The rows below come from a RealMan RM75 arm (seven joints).
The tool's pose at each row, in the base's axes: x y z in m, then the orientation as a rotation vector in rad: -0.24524 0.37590 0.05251 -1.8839 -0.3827 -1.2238; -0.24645 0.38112 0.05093 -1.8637 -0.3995 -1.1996; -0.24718 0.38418 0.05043 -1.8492 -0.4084 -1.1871; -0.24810 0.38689 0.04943 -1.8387 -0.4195 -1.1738; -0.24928 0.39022 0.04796 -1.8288 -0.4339 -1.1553; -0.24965 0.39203 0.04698 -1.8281 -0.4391 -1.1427; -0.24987 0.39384 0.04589 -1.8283 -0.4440 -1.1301; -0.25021 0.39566 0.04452 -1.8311 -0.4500 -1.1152; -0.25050 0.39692 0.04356 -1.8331 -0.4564 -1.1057; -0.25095 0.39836 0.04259 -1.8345 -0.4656 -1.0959; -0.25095 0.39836 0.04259 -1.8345 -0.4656 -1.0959; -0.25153 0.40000 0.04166 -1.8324 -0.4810 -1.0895; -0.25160 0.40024 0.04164 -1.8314 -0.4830 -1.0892; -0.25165 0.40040 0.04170 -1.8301 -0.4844 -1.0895; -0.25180 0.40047 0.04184 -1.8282 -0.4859 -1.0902
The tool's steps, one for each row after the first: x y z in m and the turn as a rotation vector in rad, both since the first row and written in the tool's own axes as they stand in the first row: -0.00287 -0.00317 0.00360 0.0310 -0.0093 0.0051; -0.00420 -0.00524 0.00562 0.0503 -0.0123 0.0082; -0.00598 -0.00698 0.00734 0.0674 -0.0185 0.0095; -0.00840 -0.00904 0.00947 0.0871 -0.0291 0.0111; -0.00975 -0.00990 0.01083 0.0943 -0.0377 0.0142; -0.01111 -0.01061 0.01229 0.1007 -0.0466 0.0174; -0.01278 -0.01127 0.01374 0.1062 -0.0584 0.0206; -0.01397 -0.01176 0.01471 0.1103 -0.0670 0.0208; -0.01528 -0.01245 0.01572 0.1157 -0.0765 0.0193; -0.01528 -0.01245 0.01572 0.1157 -0.0765 0.0193; -0.01665 -0.01336 0.01681 0.1242 -0.0847 0.0124; -0.01674 -0.01354 0.01695 0.1257 -0.0851 0.0113; -0.01674 -0.01370 0.01704 0.1270 -0.0848 0.0104; -0.01670 -0.01390 0.01698 0.1287 -0.0840 0.0094
